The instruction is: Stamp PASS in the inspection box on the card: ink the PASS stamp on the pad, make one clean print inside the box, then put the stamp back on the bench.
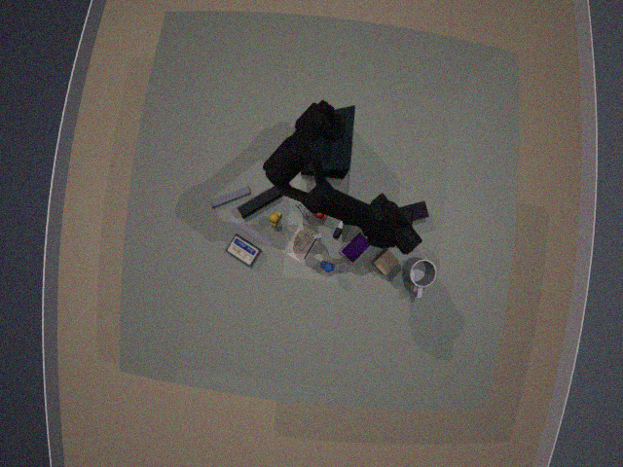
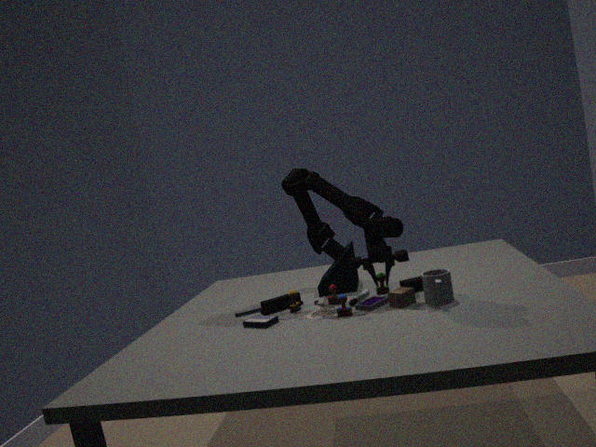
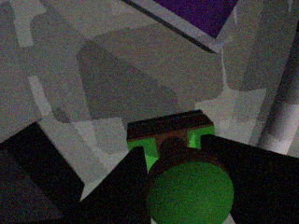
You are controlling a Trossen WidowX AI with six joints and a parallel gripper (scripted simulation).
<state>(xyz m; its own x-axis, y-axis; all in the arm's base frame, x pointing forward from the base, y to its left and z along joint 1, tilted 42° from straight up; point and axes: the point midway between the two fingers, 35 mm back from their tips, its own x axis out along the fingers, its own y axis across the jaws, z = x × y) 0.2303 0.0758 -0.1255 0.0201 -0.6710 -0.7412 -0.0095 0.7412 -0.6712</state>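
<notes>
The purple ink pad lies 9 cm ahead of my gripper tip, 3 cm to the right of it and 3 cm below it. From my gripper tip the other things lie so: green-knobbed stamp: right at my gripper tip; tan block: 12 cm ahead, 6 cm to the left, 1 cm below; marker: 3 cm ahead, 8 cm to the right, 2 cm below.
</notes>
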